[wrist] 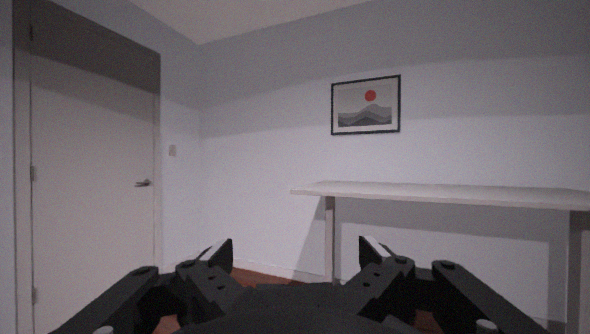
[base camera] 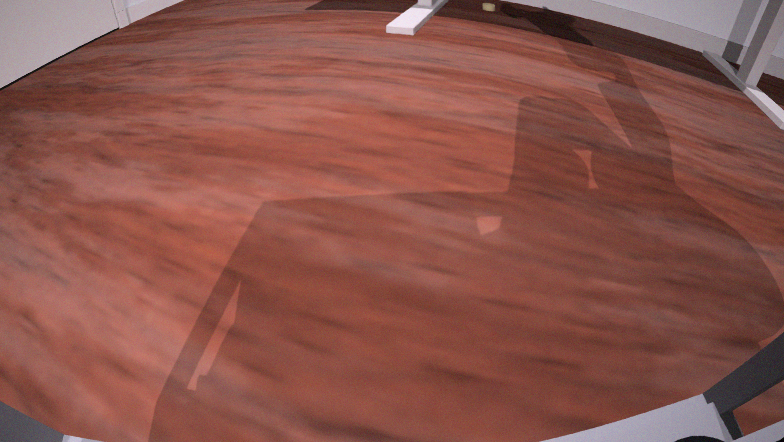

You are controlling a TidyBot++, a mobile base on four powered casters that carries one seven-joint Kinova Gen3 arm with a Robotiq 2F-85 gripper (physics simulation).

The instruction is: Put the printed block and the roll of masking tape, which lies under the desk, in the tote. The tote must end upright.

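Places are measured from the arm's base along level axes (x right, y ahead, z up), in metres.
Pixels of known places: gripper, fingertip midpoint: (wrist: 295,251).
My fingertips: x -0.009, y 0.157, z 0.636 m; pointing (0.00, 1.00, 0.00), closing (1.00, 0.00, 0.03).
For each thing: its middle in the pictures, then the offset to it from my fingertips. "spot": a spot on its surface instead. Level surfaces: height alone.
- small yellowish roll at the middle of its body: (base camera: 488,7) dx +0.487, dy +1.460, dz -1.020 m
- white desk at its surface level: dz -0.082 m
- leg at a spot on its surface: (base camera: 760,49) spot: dx +1.356, dy +0.913, dz -0.874 m
- wooden floor at its surface level: dz -1.032 m
A small yellowish roll (base camera: 488,7), which looks like the masking tape, lies on the shaded floor near the wall at the top of the base camera view, between the desk's feet. The white desk (wrist: 440,192) stands against the wall at the right of the wrist view; one of its feet (base camera: 409,24) shows in the base camera view. My gripper (wrist: 295,251) is open, with nothing between its fingers; it points level across the room, and the desk is far beyond it. The printed block and the tote do not show in either view.
A closed door (wrist: 92,190) is at the left, and a framed picture (wrist: 366,120) hangs above the desk. The desk's other leg (base camera: 760,49) stands at the right of the base camera view. The arm's shadow falls across the wooden floor (base camera: 274,137).
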